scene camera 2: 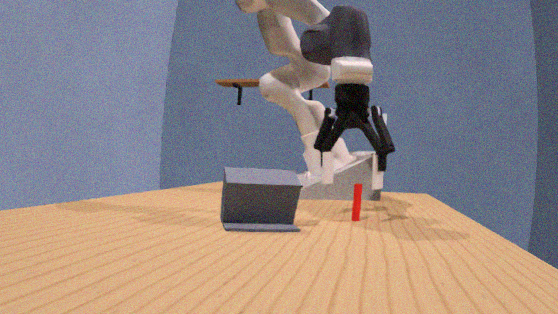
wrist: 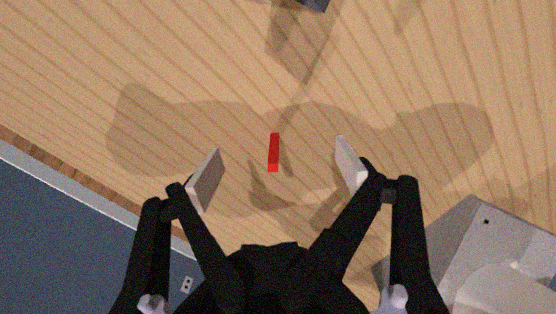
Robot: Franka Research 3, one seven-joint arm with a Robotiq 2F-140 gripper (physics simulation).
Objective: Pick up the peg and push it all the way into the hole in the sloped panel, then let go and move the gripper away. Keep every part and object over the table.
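The red peg [scene camera 2: 356,202] [wrist: 273,151] stands nearly upright on the table, leaning slightly. My gripper [scene camera 2: 352,171] [wrist: 277,153] is wide open and empty. Its fingertips are above the peg's top in the scene view, one to each side of it; in the wrist view the peg shows between the two pads, a little toward the top of the view. The dark grey block with the sloped panel [scene camera 2: 260,204] stands to the left of the peg in the scene view; a corner of it [wrist: 316,4] shows at the top of the wrist view. The hole cannot be seen.
The wooden table [scene camera 2: 200,275] [wrist: 75,60] bears everything. The grey wedge-shaped robot base [scene camera 2: 345,182] [wrist: 467,225] stands behind the peg in the scene view and at the lower right of the wrist view. The table's edge runs along the lower left of the wrist view.
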